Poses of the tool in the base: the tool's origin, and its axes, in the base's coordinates. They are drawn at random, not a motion.
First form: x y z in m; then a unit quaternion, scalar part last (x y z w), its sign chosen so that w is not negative.
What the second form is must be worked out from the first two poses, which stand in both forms.
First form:
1: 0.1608 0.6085 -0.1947 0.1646 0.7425 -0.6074 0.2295
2: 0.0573 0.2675 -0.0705 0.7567 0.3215 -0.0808 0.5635
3: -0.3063 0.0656 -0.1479 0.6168 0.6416 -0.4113 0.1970
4: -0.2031 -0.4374 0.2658 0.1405 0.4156 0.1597 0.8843
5: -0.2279 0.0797 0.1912 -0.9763 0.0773 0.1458 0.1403
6: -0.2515 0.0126 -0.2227 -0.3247 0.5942 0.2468 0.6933
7: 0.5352 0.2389 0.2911 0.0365 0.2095 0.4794 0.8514
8: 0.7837 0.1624 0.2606 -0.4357 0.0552 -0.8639 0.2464
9: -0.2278 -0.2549 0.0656 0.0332 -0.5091 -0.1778 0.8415
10: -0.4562 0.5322 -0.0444 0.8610 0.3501 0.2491 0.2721
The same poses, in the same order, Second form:
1: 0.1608 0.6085 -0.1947 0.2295 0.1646 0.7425 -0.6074
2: 0.0573 0.2675 -0.0705 0.5635 0.7567 0.3215 -0.0808
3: -0.3063 0.0656 -0.1479 0.1970 0.6168 0.6416 -0.4113
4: -0.2031 -0.4374 0.2658 0.8843 0.1405 0.4156 0.1597
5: -0.2279 0.0797 0.1912 0.1403 -0.9763 0.0773 0.1458
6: -0.2515 0.0126 -0.2227 0.6933 -0.3247 0.5942 0.2468
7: 0.5352 0.2389 0.2911 0.8514 0.0365 0.2095 0.4794
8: 0.7837 0.1624 0.2606 0.2464 -0.4357 0.0552 -0.8639
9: -0.2278 -0.2549 0.0656 0.8415 0.0332 -0.5091 -0.1778
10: -0.4562 0.5322 -0.0444 0.2721 0.8610 0.3501 0.2491
